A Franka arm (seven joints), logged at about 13 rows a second.
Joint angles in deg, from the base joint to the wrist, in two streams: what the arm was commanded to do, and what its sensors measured. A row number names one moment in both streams.
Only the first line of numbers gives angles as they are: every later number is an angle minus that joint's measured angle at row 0.
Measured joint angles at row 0: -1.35, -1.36, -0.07, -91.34, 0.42, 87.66, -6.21
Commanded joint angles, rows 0 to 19: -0.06, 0.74, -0.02, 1.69, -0.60, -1.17, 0.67; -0.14, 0.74, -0.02, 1.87, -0.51, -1.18, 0.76; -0.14, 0.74, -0.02, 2.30, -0.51, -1.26, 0.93; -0.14, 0.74, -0.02, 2.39, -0.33, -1.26, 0.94; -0.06, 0.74, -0.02, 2.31, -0.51, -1.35, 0.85; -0.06, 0.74, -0.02, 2.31, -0.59, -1.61, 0.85; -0.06, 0.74, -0.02, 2.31, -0.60, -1.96, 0.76; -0.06, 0.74, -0.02, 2.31, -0.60, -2.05, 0.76; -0.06, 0.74, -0.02, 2.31, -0.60, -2.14, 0.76; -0.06, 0.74, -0.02, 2.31, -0.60, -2.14, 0.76; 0.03, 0.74, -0.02, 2.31, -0.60, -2.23, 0.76; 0.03, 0.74, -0.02, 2.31, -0.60, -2.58, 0.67; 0.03, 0.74, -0.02, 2.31, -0.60, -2.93, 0.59; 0.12, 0.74, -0.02, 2.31, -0.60, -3.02, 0.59; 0.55, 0.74, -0.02, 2.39, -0.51, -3.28, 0.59; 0.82, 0.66, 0.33, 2.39, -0.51, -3.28, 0.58; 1.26, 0.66, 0.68, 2.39, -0.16, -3.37, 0.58; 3.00, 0.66, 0.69, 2.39, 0.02, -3.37, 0.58; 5.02, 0.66, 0.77, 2.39, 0.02, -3.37, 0.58; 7.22, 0.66, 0.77, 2.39, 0.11, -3.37, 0.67
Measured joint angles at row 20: 3.48, 0.04, 0.76, 0.80, 0.10, -2.15, -0.01
